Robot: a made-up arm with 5 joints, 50 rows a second.
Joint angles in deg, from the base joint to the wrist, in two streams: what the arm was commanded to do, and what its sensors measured. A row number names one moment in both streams.
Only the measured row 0 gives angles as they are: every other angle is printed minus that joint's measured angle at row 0.
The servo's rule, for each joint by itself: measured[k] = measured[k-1] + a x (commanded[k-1-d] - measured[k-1]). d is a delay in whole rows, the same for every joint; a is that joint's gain. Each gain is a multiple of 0.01, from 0.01 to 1. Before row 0 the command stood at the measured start. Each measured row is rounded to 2 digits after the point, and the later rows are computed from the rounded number. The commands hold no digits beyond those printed.
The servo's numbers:
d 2
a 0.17 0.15 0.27 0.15 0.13
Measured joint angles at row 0:
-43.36, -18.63, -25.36, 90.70, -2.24
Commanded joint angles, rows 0 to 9:
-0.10, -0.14, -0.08, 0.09, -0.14
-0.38, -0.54, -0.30, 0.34, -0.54
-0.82, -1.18, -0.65, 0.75, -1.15
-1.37, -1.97, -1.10, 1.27, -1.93
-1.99, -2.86, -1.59, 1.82, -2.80
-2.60, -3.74, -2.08, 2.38, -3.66
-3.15, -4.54, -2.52, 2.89, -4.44
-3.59, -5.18, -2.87, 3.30, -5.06
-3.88, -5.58, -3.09, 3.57, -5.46
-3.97, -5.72, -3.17, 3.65, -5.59
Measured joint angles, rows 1 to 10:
0.00, 0.00, 0.00, 0.00, 0.00
0.00, 0.00, 0.00, 0.00, 0.00
-0.02, -0.02, -0.02, 0.01, -0.02
-0.08, -0.10, -0.10, 0.06, -0.09
-0.21, -0.26, -0.25, 0.16, -0.23
-0.41, -0.52, -0.48, 0.33, -0.45
-0.68, -0.87, -0.78, 0.55, -0.76
-1.01, -1.30, -1.13, 0.82, -1.14
-1.37, -1.79, -1.51, 1.13, -1.57
-1.75, -2.30, -1.88, 1.46, -2.02

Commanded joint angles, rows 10 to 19:
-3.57, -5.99, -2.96, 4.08, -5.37
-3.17, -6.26, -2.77, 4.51, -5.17
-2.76, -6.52, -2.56, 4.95, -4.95
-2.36, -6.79, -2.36, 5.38, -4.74
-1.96, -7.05, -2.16, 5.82, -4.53
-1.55, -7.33, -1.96, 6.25, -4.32
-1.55, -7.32, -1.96, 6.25, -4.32
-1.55, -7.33, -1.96, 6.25, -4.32
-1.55, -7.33, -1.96, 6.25, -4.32
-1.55, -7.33, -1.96, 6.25, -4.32
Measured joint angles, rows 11 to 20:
-2.11, -2.79, -2.21, 1.78, -2.47
-2.43, -3.23, -2.47, 2.06, -2.88
-2.62, -3.64, -2.60, 2.36, -3.20
-2.71, -4.03, -2.65, 2.68, -3.46
-2.72, -4.40, -2.63, 3.02, -3.65
-2.66, -4.76, -2.56, 3.37, -3.79
-2.54, -5.10, -2.45, 3.74, -3.89
-2.37, -5.43, -2.32, 4.12, -3.95
-2.23, -5.71, -2.22, 4.44, -4.00
-2.11, -5.95, -2.15, 4.71, -4.04

